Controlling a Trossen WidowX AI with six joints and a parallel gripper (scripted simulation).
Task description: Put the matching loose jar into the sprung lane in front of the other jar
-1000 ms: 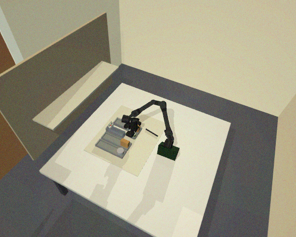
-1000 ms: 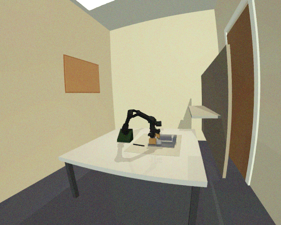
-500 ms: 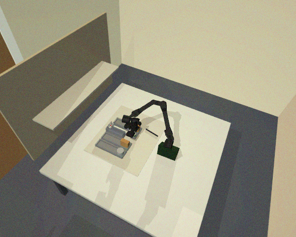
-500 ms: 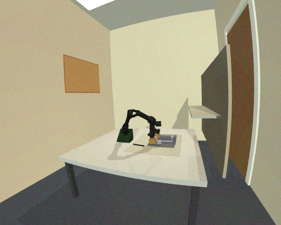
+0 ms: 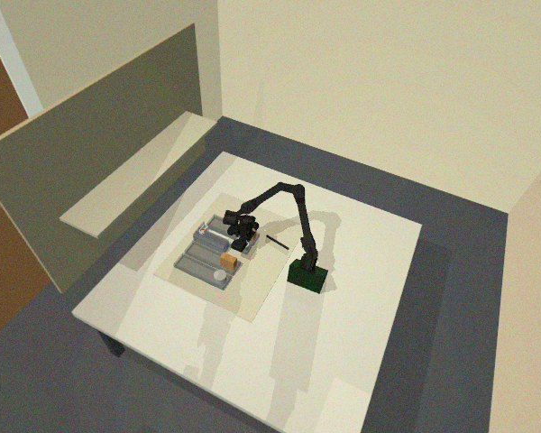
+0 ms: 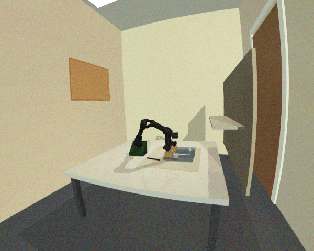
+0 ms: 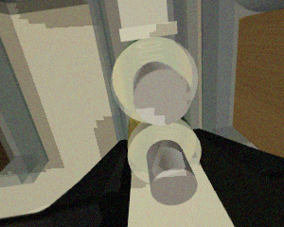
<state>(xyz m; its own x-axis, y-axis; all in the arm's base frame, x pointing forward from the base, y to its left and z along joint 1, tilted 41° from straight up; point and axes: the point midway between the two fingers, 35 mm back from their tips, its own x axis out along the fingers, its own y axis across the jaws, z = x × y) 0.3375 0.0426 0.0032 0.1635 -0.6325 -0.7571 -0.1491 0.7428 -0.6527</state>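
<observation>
Now: the pale mat 5 cm ahead of my gripper tip, 3 cm to the left of it and 3 cm below it. From my gripper tip the other things lie so: thin black stick: 11 cm behind, 14 cm to the right, 3 cm below; shelf: 50 cm ahead, 9 cm to the left, 33 cm above; tall panel: 61 cm ahead, 11 cm to the left, 36 cm above.
</observation>
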